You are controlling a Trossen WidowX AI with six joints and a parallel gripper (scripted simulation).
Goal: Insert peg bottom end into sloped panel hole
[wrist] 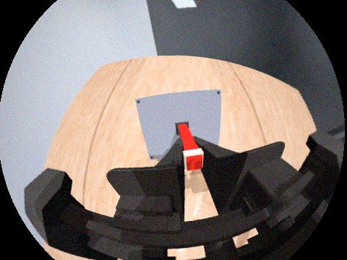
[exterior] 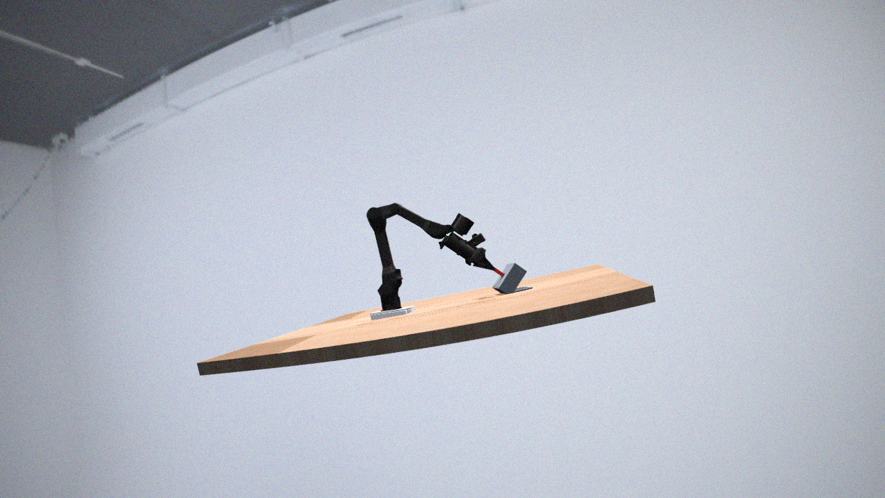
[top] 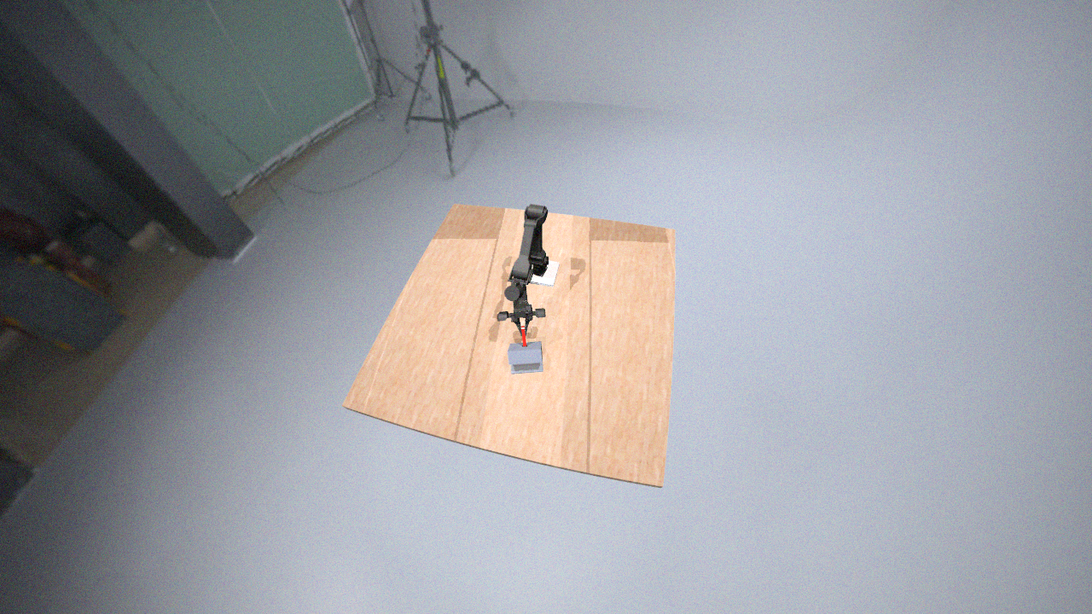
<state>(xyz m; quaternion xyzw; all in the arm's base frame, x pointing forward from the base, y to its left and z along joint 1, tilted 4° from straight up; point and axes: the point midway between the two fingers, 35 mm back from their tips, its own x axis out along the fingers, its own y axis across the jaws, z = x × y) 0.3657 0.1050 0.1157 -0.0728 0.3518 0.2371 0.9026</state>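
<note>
The sloped panel is 5 cm below my gripper tip, 4 cm ahead of it and 2 cm to the left of it. The rest, counted from my gripper tip: peg: 1 cm to the right, 1 cm behind, 1 cm above.
</note>
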